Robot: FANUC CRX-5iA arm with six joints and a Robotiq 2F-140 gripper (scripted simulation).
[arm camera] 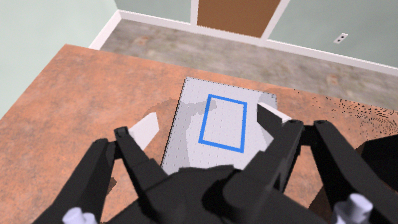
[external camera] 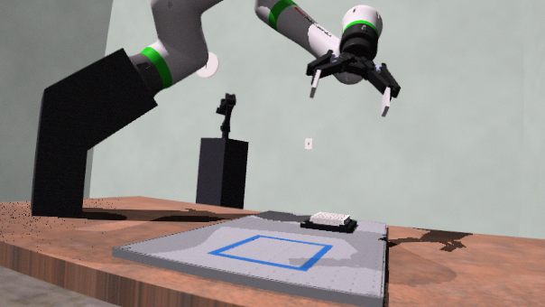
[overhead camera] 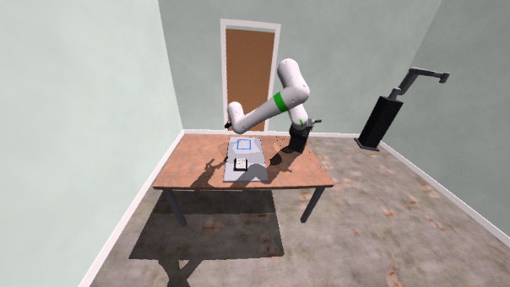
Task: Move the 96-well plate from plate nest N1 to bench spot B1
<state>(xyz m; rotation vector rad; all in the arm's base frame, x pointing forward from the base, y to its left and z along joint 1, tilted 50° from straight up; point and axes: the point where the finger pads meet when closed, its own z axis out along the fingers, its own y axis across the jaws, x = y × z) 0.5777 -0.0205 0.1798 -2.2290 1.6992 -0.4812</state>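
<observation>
Right now the white 96-well plate is 11 cm behind my hand, 19 cm to the left of it and 26 cm below it. From my hand the other things lie so: black plate nest: 11 cm behind, 19 cm to the left, 28 cm below.
</observation>
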